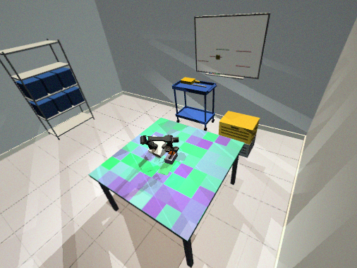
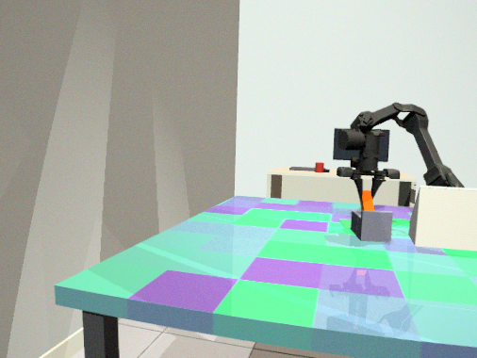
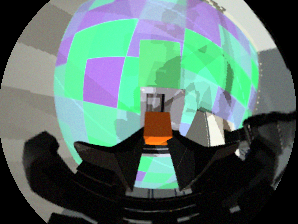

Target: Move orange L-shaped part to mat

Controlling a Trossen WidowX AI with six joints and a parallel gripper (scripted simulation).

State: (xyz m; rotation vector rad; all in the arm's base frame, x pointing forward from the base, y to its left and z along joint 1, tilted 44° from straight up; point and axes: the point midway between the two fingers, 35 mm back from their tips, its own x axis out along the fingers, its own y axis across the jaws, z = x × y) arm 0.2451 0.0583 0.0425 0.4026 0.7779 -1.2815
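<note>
Now: gripper tip 30 mm short of the green mat, 140 mm to the left of it and 120 mm above it. Also, from my gripper tip: orange L-shaped part (20 mm behind, 30 mm to the left, 30 mm below).
</note>
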